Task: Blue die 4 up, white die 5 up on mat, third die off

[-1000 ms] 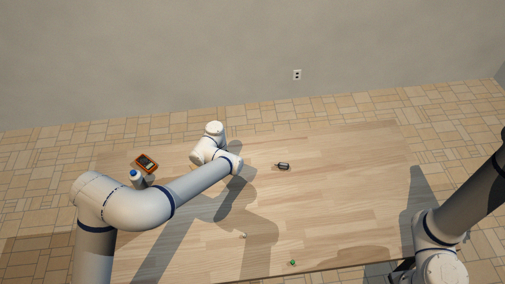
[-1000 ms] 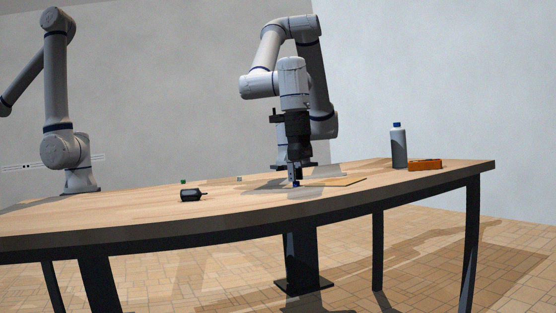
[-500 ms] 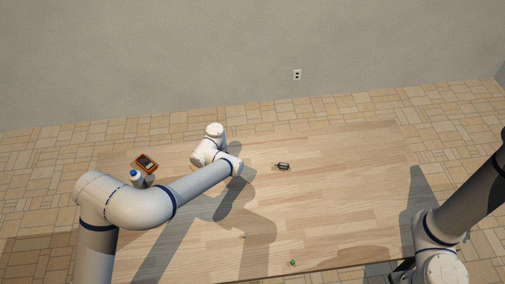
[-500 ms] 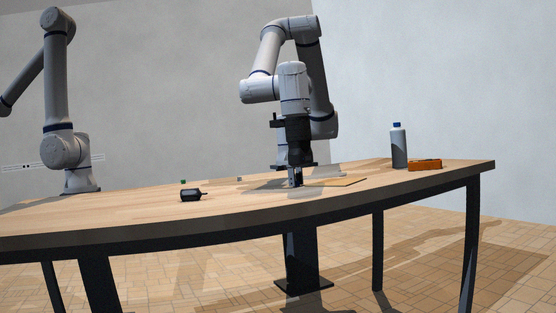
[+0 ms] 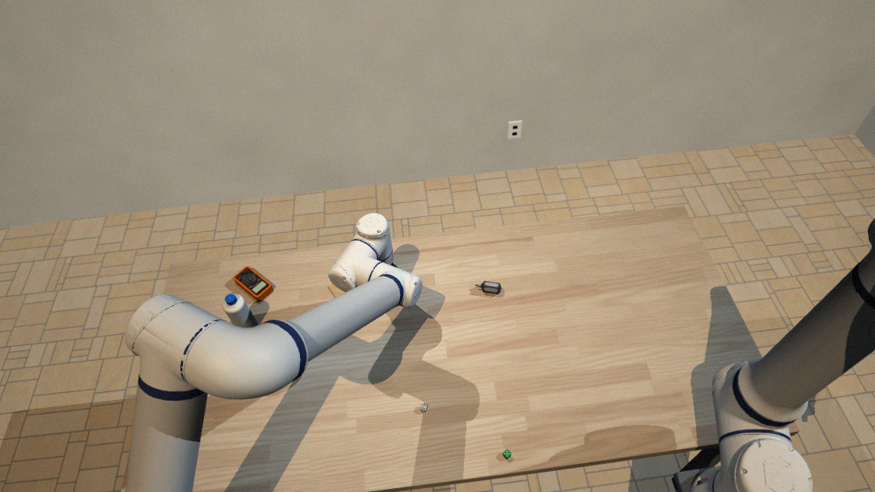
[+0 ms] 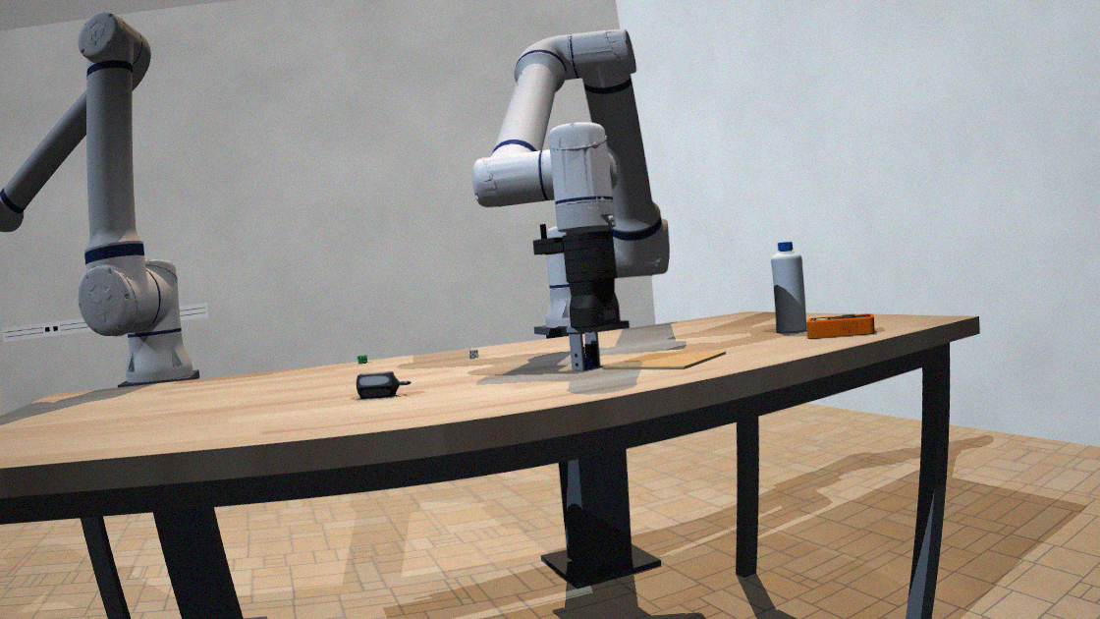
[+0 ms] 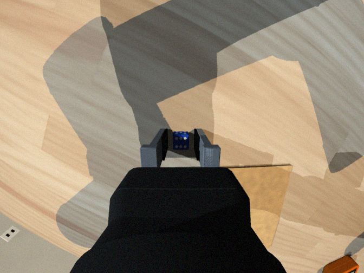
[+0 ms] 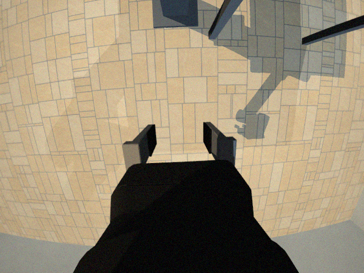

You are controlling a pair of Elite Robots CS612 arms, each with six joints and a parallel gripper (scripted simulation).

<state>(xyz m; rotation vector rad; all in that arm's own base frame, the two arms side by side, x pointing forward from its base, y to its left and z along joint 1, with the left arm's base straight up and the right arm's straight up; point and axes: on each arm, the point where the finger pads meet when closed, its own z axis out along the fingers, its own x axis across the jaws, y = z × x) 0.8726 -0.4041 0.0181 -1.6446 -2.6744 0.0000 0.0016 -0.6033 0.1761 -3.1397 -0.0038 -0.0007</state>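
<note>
Now: the blue die 10 mm below my left hand. From my left hand the other things lie so: dark tool: 310 mm to the right, 30 mm behind; then tan mat: 100 mm to the left, 80 mm ahead, 20 mm below; then white die: 370 mm behind, 20 mm to the right, 10 mm below.
</note>
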